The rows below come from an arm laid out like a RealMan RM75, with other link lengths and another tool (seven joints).
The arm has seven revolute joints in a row. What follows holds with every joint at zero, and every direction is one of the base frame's.
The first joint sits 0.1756 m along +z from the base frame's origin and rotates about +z.
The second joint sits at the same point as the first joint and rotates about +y.
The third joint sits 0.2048 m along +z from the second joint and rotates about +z.
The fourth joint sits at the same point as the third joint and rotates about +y.
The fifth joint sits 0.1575 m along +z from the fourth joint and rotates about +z.
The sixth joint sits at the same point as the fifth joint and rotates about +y.
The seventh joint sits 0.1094 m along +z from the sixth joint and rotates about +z.
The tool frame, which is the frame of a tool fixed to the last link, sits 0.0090 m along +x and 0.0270 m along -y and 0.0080 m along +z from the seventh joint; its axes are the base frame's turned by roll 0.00, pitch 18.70 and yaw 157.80 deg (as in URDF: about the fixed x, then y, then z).
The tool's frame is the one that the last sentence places.
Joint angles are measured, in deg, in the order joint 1, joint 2, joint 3, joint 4, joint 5, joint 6, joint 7. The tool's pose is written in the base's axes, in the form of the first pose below.
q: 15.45 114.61 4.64 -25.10 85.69 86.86 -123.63
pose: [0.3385, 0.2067, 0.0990, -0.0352, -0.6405, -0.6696, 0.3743]
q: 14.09 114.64 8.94 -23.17 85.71 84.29 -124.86
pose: [0.3531, 0.1928, 0.1000, -0.0650, -0.6114, -0.7056, 0.3521]
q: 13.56 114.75 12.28 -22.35 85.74 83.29 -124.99
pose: [0.3602, 0.1847, 0.1016, -0.0811, -0.5875, -0.7276, 0.3447]
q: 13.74 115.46 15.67 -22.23 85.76 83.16 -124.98
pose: [0.3627, 0.1805, 0.1013, -0.0895, -0.5637, -0.7447, 0.3459]
